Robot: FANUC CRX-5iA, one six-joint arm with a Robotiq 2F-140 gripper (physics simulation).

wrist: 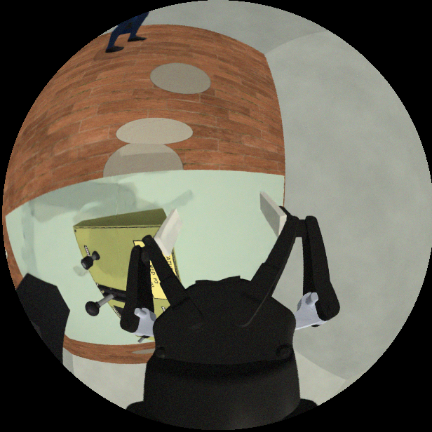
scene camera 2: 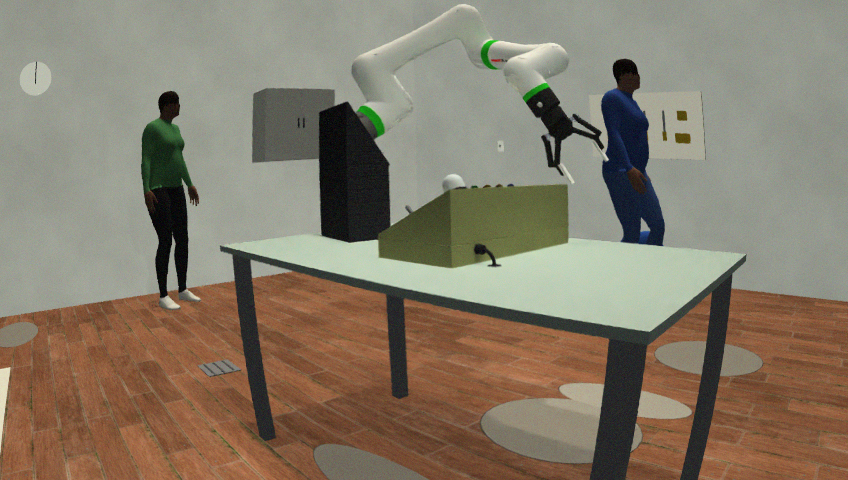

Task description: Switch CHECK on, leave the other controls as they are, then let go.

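A yellow-green control box [scene camera 2: 508, 223] [wrist: 112, 245] with a sloped front stands on the table. In the wrist view a black knob [wrist: 88, 262] and a lever with a black ball end [wrist: 93, 308] stick out from it, and a yellow label [wrist: 156, 275] with black print is partly covered by the gripper's left finger. I cannot tell which control is CHECK; no such lettering can be read. My gripper [scene camera 2: 589, 170] [wrist: 218, 208] is open with its fingers wide apart and nothing between them. It hangs above and beyond the box's right end in the scene view, apart from it.
The pale green table [scene camera 2: 654, 279] [wrist: 225, 200] carries the box and the black robot pedestal [scene camera 2: 351, 178] [wrist: 42, 312]. A white dome [scene camera 2: 452, 182] rises from the box's top. A person in blue [scene camera 2: 624, 130] [wrist: 127, 31] is behind the gripper; a person in green [scene camera 2: 163, 154] stands at the left.
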